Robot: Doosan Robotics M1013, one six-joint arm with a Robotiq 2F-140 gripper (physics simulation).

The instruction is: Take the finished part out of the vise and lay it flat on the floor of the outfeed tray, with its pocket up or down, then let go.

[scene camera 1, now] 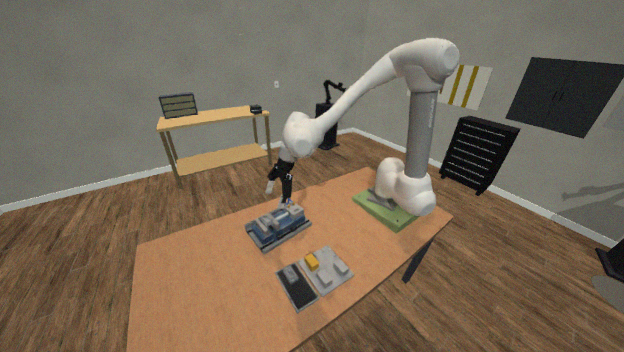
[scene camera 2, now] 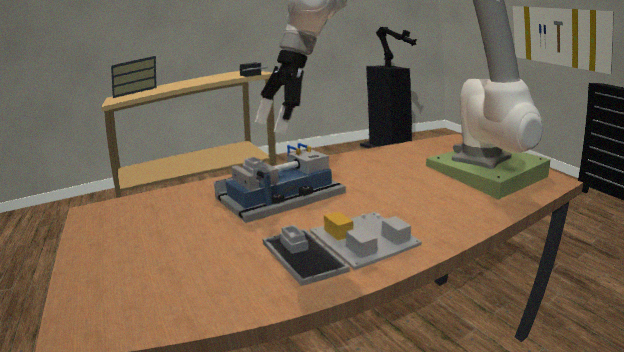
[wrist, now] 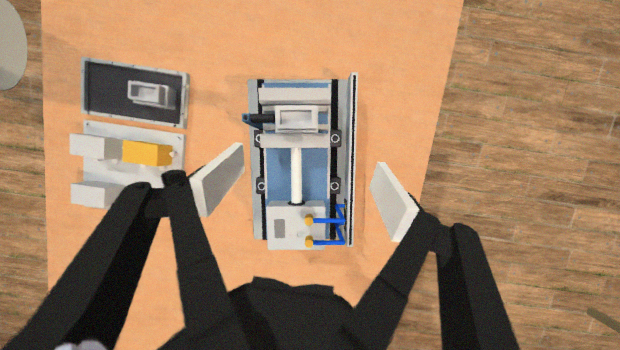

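Seen in the pictures: gripper, fingertip midpoint: (scene camera 1: 273, 200) (scene camera 2: 269, 127) (wrist: 308, 166); arm's base, origin of the base link: (scene camera 1: 385, 198) (scene camera 2: 482, 158).
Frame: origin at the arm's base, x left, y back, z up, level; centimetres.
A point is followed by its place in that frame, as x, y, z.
The finished part (scene camera 2: 253, 165) {-26.4, -69.6, 6.7} (wrist: 296, 119) {-28.9, -68.1, 5.8}, a light grey block with a rectangular pocket facing up, sits between the jaws of the blue and grey vise (scene camera 1: 286, 219) {-26.5, -58.1, 1.7} (scene camera 2: 315, 179) {-22.6, -53.9, 0.2} (wrist: 280, 170) {-25.5, -60.7, 1.7}. My gripper (scene camera 1: 276, 196) {-30.4, -62.1, 14.2} (scene camera 2: 271, 119) {-30.4, -62.1, 14.2} (wrist: 308, 166) {-30.4, -62.1, 14.2} is wide open and empty, tilted, above the vise. In the wrist view the vise shows between the fingers, and the part lies beyond the line of the fingertips. The outfeed tray (scene camera 1: 301, 294) {5.8, -76.5, -3.7} (scene camera 2: 315, 262) {5.4, -75.6, -3.7} (wrist: 105, 90) {7.0, -76.4, -3.7} has a dark floor and grey rim. A similar grey part (scene camera 1: 291, 274) {-2.5, -74.6, -1.6} (scene camera 2: 294, 239) {-0.6, -76.0, -0.7} (wrist: 150, 93) {-3.0, -74.8, -1.6} stands at one end of it, pocket up.
A grey plate (scene camera 2: 370, 257) {11.6, -66.9, -3.5} beside the tray carries a yellow block (scene camera 1: 311, 261) {-0.6, -65.1, 0.1} (scene camera 2: 338, 225) {1.5, -66.6, 0.0} (wrist: 146, 152) {-2.3, -64.6, 0.1} and two grey blocks. Blue hoses (wrist: 327, 220) {-32.7, -53.6, 6.7} rise at the vise's cylinder end. A dark blue post (scene camera 2: 267, 187) {-21.1, -69.1, 2.4} stands at the vise's side near the part.
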